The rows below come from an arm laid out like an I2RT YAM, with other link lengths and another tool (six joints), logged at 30 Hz.
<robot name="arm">
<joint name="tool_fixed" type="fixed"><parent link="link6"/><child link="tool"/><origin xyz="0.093 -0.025 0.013" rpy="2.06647 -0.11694 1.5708"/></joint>
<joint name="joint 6" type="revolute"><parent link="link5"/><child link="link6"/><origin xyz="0.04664 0 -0.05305"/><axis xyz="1 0 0"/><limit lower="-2.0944" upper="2.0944"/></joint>
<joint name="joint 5" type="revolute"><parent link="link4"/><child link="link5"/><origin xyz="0.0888 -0.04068 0.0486"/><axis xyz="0 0 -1"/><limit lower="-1.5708" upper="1.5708"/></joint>
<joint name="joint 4" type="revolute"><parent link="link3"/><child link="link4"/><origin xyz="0.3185 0.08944 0.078"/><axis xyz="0 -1 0"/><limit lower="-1.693" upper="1.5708"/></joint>
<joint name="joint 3" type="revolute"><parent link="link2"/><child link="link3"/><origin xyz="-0.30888 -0.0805 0"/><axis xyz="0 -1 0"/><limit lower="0" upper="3.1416"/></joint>
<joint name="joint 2" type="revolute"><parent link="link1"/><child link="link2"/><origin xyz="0.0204 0.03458 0.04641"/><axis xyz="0 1 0"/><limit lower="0" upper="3.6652"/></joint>
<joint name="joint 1" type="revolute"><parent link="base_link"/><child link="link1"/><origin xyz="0 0 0.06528"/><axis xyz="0 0 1"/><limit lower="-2.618" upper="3.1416"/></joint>
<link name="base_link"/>
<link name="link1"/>
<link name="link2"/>
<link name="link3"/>
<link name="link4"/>
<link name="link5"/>
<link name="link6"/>
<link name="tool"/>
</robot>
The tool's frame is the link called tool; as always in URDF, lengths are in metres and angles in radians.
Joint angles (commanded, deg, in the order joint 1, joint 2, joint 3, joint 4, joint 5, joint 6), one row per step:
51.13 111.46 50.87 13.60 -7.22 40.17
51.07 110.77 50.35 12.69 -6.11 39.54
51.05 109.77 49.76 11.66 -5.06 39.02
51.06 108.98 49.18 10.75 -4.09 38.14
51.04 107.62 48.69 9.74 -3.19 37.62
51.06 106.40 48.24 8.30 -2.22 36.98
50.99 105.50 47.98 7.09 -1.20 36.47
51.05 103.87 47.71 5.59 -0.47 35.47
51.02 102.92 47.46 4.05 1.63 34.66
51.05 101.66 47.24 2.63 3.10 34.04
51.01 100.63 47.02 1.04 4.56 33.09
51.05 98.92 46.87 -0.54 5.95 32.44
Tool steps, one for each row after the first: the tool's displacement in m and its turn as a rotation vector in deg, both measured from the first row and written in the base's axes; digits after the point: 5 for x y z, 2 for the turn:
-0.00052 -0.00597 0.00045 -1.30 -0.55 -0.35
-0.00164 -0.01184 0.00270 -2.45 -1.06 -0.69
-0.00305 -0.01739 0.00366 -3.76 -1.69 -0.66
-0.00357 -0.02191 0.00948 -4.48 -2.42 -0.89
-0.00513 -0.02745 0.01335 -5.70 -2.92 -1.01
-0.00524 -0.03255 0.01640 -6.83 -3.42 -1.34
-0.00634 -0.03607 0.02453 -7.67 -4.31 -1.00
-0.00551 -0.04364 0.02777 -9.69 -5.41 -1.72
-0.00556 -0.04902 0.03367 -10.98 -6.33 -2.13
-0.00581 -0.05549 0.03751 -12.72 -7.17 -2.30
-0.00588 -0.06038 0.04694 -13.72 -8.27 -2.65

